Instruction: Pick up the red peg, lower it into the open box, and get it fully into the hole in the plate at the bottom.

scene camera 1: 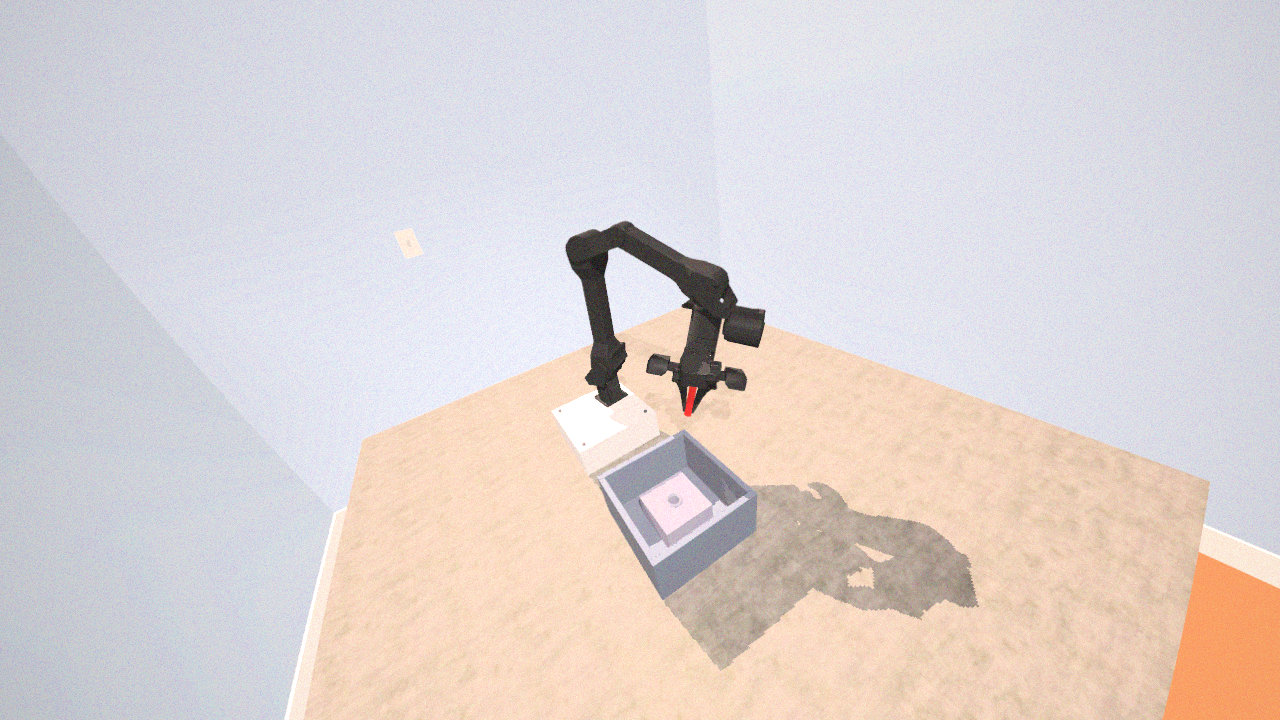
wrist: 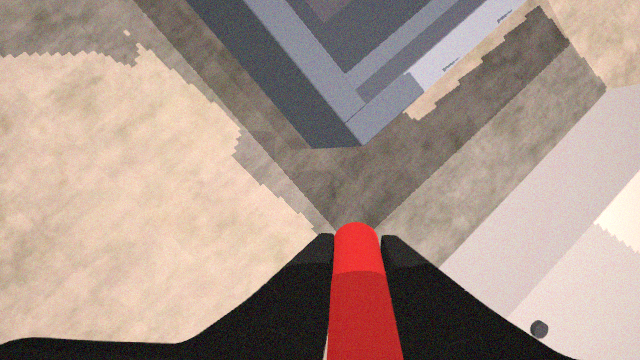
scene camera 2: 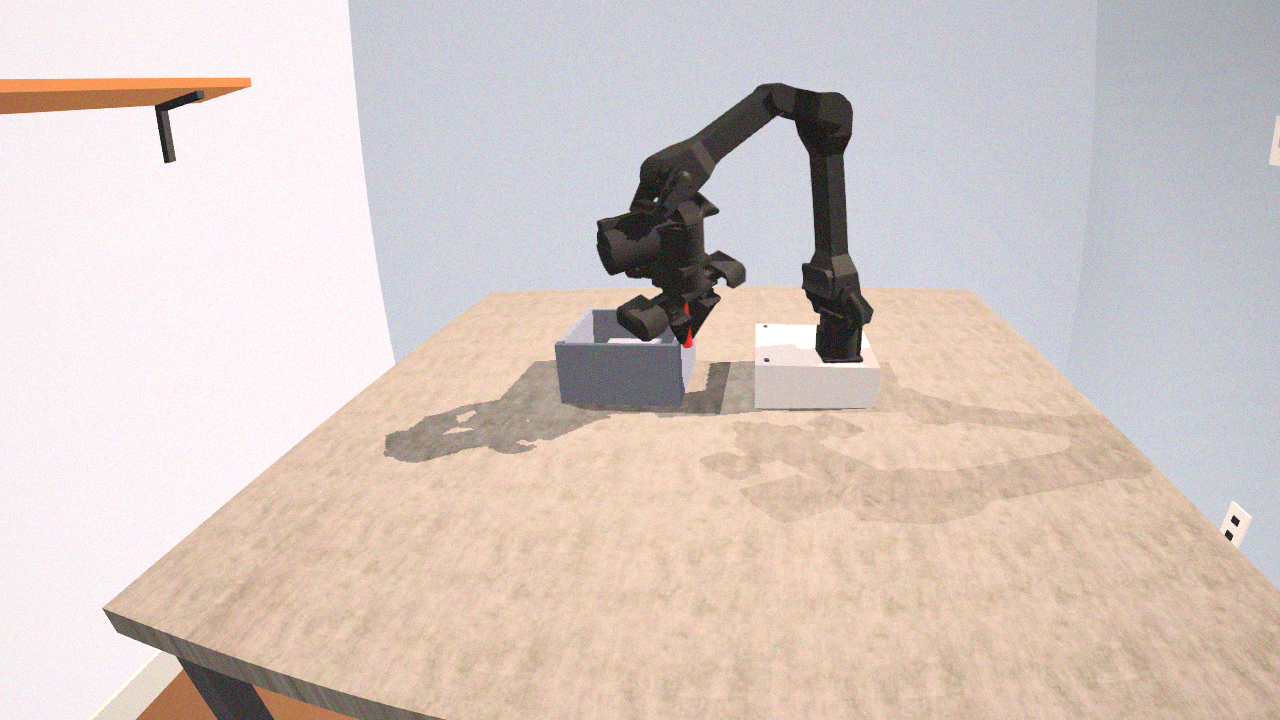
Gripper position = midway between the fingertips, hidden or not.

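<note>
There's my gripper (scene camera 2: 686, 340) in scene camera 2, and you'd find my gripper (scene camera 1: 688, 411) in scene camera 1 and my gripper (wrist: 356, 248) in the wrist view too. I can see a grey box (scene camera 1: 734, 503) as well; the wrist view shows the grey box (wrist: 340, 83), and scene camera 2 shows the grey box (scene camera 2: 591, 371). And there's a pale plate (scene camera 1: 674, 507), which I see in scene camera 1.
</note>
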